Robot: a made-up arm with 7 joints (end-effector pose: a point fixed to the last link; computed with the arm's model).
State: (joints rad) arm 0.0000 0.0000 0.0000 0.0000 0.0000 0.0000 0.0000
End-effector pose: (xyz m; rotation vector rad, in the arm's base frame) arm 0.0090 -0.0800 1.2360 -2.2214 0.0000 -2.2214
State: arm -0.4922 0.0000 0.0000 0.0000 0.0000 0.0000 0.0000
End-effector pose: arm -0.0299 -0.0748 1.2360 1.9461 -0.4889 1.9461
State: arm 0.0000 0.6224 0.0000 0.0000 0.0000 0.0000 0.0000
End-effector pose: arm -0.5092 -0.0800 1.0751 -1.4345 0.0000 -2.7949
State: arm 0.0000 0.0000 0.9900 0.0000 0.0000 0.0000 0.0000
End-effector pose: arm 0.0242 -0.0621 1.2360 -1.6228 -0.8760 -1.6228
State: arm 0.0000 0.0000 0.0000 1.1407 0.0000 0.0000 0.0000
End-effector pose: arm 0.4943 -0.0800 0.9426 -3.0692 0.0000 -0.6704
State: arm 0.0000 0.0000 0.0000 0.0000 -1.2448 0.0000 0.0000
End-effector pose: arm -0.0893 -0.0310 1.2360 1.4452 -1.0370 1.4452
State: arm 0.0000 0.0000 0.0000 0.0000 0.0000 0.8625 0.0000
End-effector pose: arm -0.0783 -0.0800 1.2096 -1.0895 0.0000 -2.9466
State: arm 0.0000 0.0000 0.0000 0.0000 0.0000 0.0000 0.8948
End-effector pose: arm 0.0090 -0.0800 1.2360 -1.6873 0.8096 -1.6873
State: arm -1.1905 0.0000 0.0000 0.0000 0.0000 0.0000 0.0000
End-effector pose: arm -0.0709 -0.0381 1.2360 1.4836 -1.0047 1.4836
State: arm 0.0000 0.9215 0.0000 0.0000 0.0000 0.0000 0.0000
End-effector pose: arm -0.7003 -0.0800 0.8929 -1.0021 0.0000 -2.9775
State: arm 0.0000 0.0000 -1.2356 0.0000 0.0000 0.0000 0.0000
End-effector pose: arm -0.0188 -0.0731 1.2360 1.4517 -1.0316 1.4517
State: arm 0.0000 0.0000 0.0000 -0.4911 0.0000 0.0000 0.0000
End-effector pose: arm -0.2369 -0.0800 1.1673 -1.6148 0.0000 -2.6948
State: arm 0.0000 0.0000 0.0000 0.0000 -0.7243 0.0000 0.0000
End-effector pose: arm -0.0564 -0.0666 1.2360 1.7999 -0.6819 1.7999
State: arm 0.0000 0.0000 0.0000 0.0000 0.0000 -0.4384 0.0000
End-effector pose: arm 0.0534 -0.0800 1.2194 -2.6513 0.0000 -1.6852
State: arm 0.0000 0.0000 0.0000 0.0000 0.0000 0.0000 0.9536
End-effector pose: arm 0.0090 -0.0800 1.2360 -1.6476 0.8511 -1.6476
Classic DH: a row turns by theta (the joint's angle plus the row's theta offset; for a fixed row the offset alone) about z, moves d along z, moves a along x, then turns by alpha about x. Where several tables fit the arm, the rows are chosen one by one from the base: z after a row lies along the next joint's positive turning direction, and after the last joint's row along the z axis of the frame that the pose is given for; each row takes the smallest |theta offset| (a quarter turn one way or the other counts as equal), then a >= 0, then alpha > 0; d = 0 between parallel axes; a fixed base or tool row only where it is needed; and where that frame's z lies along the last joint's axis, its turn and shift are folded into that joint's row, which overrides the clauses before.
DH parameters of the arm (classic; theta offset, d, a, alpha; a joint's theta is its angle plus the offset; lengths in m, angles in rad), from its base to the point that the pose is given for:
joint 1: 0 0.35 0 1.5708
joint 2: 0 0.057 0 -1.5708
joint 3: 0 0.361 0.023 -1.5708
joint 4: 0 0.07 -0.029 1.5708
joint 5: 0 0.417 0 1.5708
joint 6: 1.5708 0.093 0.108 1.5708
joint 7: 0 0.015 0 0

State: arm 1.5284 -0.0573 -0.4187 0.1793 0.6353 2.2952 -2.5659
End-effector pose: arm 0.1293 0.0489 1.0684 0.4760 -0.4675 2.2094
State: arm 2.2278 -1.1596 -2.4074 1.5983 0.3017 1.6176 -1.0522
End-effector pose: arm 0.0913 0.4094 0.8710 0.4827 0.7524 1.5430
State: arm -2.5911 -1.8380 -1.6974 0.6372 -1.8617 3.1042 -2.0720
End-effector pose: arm -0.6320 -0.1682 0.0756 -1.5082 -2.4396 -0.7830
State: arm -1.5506 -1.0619 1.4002 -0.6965 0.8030 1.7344 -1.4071
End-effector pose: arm -0.3253 -0.5908 0.6463 -0.3671 -1.3634 1.6547
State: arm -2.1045 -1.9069 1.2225 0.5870 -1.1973 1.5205 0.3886
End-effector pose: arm -0.3017 -0.7419 0.1591 1.1662 -2.1269 1.2998
